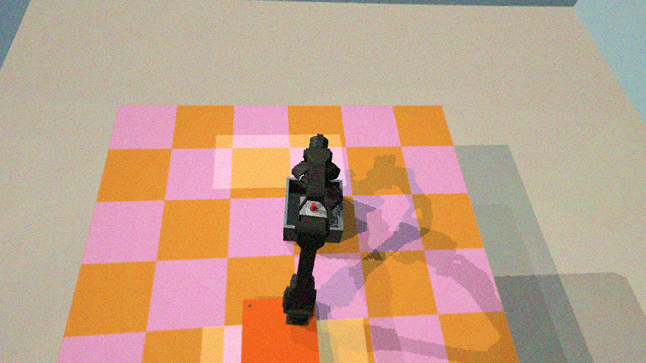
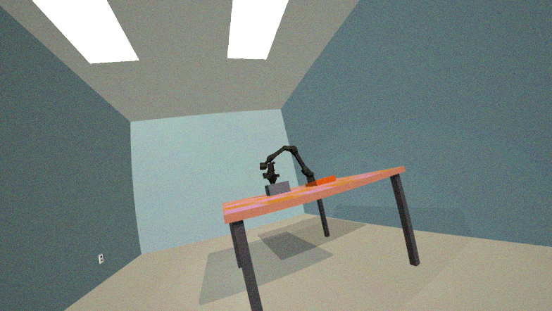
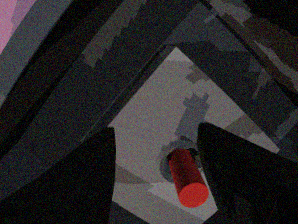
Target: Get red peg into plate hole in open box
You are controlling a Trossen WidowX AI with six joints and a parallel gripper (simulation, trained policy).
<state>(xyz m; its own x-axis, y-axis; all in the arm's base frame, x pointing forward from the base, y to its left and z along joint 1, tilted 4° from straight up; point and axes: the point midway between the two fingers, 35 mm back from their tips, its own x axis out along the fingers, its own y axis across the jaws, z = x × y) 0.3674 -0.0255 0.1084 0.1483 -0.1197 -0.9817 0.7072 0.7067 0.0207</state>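
The red peg is 30 mm behind my gripper tip, 10 mm to the left of it and 40 mm below it. From my gripper tip the other things lie so: light plate (30 mm behind, 10 mm to the left, 40 mm below); grey box (30 mm behind, 10 mm to the left, 60 mm below).
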